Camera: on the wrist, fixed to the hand. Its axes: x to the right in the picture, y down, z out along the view.
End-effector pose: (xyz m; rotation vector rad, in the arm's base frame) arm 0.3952 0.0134 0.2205 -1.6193 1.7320 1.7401
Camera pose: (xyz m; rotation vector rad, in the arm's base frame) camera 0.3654 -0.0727 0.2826 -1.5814 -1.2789 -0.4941
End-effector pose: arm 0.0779 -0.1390 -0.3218 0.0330 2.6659 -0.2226
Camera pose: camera 0.0432 -0.0448 -0.2762 2.5902 -0.0664 0.6634
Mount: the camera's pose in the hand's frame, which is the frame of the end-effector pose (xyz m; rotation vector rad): 0.0091 0.0839 -0.0709 -0.0531 -0.4670 3.0621
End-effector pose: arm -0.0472 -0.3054 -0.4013 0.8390 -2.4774 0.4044
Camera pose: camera -0.0813 -0.2157 -0.3471 2.3468 0.9769 -0.4936
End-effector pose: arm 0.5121 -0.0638 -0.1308 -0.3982 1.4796 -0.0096
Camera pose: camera 0.4248 -0.0056 -0.1646 1.8862 0.2462 2.1961
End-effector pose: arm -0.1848 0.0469 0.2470 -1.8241 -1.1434 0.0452
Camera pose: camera -0.0893 -0.0050 0.2289 1.4369 -1.9462 -1.7040
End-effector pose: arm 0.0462 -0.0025 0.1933 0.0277 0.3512 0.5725
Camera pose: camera -0.0144 0.0680 0.1340 -0.5410 0.4311 -2.5849
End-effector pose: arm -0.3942 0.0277 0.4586 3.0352 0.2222 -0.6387
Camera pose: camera -0.3455 -0.0498 0.5200 0.1668 -2.6449 -0.3700
